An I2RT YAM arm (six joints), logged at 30 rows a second.
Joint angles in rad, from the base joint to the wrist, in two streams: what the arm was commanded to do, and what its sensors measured. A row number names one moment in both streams.
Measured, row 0:
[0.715 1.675 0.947 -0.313 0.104 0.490]
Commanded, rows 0 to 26:
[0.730 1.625 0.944 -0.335 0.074 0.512]
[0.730 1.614 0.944 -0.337 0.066 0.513]
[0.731 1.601 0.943 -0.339 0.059 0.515]
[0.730 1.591 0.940 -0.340 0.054 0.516]
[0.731 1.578 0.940 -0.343 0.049 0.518]
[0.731 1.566 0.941 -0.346 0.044 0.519]
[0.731 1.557 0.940 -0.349 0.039 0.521]
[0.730 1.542 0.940 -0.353 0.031 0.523]
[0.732 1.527 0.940 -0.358 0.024 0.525]
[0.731 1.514 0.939 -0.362 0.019 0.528]
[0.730 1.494 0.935 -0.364 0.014 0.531]
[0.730 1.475 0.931 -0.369 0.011 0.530]
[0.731 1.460 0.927 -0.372 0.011 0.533]
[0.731 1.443 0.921 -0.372 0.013 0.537]
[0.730 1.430 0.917 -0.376 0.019 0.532]
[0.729 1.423 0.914 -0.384 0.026 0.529]
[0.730 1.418 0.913 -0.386 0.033 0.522]
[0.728 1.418 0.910 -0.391 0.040 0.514]
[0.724 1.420 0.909 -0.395 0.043 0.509]
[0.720 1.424 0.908 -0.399 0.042 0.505]
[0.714 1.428 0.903 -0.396 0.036 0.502]
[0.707 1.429 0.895 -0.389 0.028 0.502]
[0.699 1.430 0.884 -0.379 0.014 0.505]
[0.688 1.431 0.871 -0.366 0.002 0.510]
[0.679 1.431 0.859 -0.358 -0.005 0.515]
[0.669 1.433 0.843 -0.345 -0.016 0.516]
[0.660 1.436 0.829 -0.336 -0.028 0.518]
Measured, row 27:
[0.682 1.427 0.862 -0.346 -0.001 0.513]
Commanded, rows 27 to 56:
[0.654 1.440 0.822 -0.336 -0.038 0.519]
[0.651 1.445 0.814 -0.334 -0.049 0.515]
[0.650 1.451 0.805 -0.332 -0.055 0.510]
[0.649 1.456 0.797 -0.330 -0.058 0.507]
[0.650 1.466 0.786 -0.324 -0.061 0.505]
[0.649 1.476 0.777 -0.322 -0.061 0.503]
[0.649 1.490 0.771 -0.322 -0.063 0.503]
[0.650 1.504 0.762 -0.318 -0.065 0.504]
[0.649 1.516 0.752 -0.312 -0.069 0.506]
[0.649 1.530 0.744 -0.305 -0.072 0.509]
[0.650 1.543 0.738 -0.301 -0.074 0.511]
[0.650 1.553 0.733 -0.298 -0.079 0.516]
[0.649 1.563 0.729 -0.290 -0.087 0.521]
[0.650 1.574 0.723 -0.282 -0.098 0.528]
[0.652 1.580 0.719 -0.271 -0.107 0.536]
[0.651 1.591 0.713 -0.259 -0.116 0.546]
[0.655 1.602 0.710 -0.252 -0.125 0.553]
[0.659 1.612 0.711 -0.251 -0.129 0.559]
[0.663 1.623 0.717 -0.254 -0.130 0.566]
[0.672 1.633 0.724 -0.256 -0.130 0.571]
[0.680 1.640 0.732 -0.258 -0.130 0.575]
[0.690 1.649 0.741 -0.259 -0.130 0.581]
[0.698 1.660 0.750 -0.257 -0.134 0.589]
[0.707 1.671 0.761 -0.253 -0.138 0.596]
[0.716 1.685 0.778 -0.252 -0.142 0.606]
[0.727 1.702 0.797 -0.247 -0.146 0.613]
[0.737 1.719 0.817 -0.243 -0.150 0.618]
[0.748 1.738 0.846 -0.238 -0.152 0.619]
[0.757 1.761 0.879 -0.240 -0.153 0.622]
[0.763 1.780 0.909 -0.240 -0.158 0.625]
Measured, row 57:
[0.733 1.705 0.888 -0.149 -0.132 0.596]
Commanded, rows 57 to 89:
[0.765 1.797 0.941 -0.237 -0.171 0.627]
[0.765 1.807 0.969 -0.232 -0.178 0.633]
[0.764 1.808 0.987 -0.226 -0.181 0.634]
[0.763 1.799 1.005 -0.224 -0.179 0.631]
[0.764 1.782 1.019 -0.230 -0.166 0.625]
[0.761 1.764 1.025 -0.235 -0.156 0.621]
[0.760 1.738 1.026 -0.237 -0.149 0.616]
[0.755 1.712 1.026 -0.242 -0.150 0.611]
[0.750 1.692 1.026 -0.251 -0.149 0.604]
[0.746 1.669 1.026 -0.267 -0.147 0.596]
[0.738 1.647 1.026 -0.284 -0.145 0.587]
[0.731 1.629 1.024 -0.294 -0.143 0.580]
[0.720 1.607 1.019 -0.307 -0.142 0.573]
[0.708 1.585 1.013 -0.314 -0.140 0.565]
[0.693 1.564 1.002 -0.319 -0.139 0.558]
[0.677 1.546 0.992 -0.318 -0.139 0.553]
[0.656 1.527 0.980 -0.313 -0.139 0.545]
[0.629 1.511 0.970 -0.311 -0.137 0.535]
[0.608 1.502 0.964 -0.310 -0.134 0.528]
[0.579 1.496 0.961 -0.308 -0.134 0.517]
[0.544 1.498 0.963 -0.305 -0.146 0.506]
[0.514 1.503 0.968 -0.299 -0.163 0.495]
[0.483 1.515 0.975 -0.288 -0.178 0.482]
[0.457 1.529 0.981 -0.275 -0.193 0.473]
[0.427 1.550 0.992 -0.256 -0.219 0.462]
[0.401 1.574 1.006 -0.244 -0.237 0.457]
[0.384 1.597 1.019 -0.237 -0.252 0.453]
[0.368 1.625 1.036 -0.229 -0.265 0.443]
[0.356 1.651 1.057 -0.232 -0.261 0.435]
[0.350 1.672 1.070 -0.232 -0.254 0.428]
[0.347 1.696 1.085 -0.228 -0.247 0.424]
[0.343 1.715 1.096 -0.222 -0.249 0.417]
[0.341 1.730 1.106 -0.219 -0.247 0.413]
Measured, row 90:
[0.344 1.700 1.067 -0.236 -0.227 0.453]
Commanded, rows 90 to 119:
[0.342 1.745 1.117 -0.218 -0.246 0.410]
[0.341 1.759 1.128 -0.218 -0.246 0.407]
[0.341 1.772 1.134 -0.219 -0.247 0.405]
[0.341 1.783 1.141 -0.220 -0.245 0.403]
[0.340 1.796 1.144 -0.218 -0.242 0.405]
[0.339 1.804 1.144 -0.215 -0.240 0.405]
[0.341 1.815 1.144 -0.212 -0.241 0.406]
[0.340 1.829 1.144 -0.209 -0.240 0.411]
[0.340 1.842 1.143 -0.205 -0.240 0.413]
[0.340 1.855 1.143 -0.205 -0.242 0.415]
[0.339 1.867 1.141 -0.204 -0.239 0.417]
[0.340 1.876 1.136 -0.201 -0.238 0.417]
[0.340 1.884 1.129 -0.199 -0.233 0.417]
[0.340 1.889 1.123 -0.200 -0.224 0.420]
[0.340 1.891 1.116 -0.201 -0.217 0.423]
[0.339 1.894 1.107 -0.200 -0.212 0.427]
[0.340 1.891 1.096 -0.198 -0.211 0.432]
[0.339 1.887 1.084 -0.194 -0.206 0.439]
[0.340 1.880 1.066 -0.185 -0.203 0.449]
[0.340 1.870 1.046 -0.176 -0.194 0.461]
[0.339 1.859 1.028 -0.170 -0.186 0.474]
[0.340 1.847 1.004 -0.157 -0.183 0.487]
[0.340 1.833 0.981 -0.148 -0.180 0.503]
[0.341 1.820 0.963 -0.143 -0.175 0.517]
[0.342 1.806 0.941 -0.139 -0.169 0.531]
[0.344 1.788 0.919 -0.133 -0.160 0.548]
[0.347 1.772 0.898 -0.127 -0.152 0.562]
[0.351 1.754 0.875 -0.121 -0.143 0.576]
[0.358 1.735 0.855 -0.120 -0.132 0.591]
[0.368 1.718 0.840 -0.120 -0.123 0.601]
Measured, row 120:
[0.353 1.744 0.897 -0.073 -0.192 0.540]
